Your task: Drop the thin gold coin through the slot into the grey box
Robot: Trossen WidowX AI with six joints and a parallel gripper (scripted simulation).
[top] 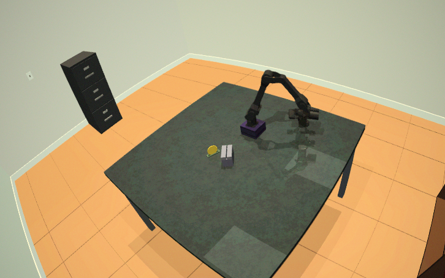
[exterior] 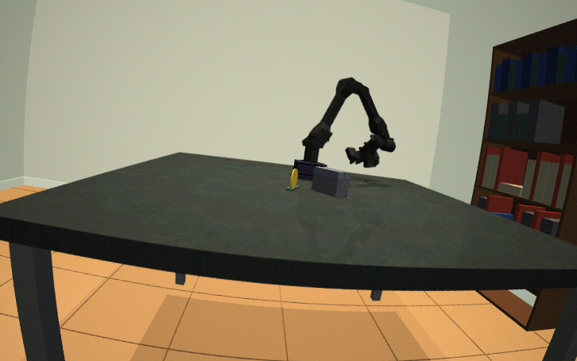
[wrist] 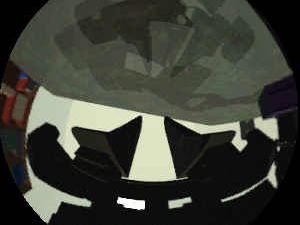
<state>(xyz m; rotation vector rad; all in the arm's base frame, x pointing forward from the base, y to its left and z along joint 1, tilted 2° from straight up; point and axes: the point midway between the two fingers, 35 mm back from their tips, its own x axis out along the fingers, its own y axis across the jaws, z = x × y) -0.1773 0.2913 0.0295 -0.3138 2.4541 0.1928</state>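
Right now the gold coin is 480 mm ahead of my gripper tip, 420 mm to the right of it and 30 mm below it.
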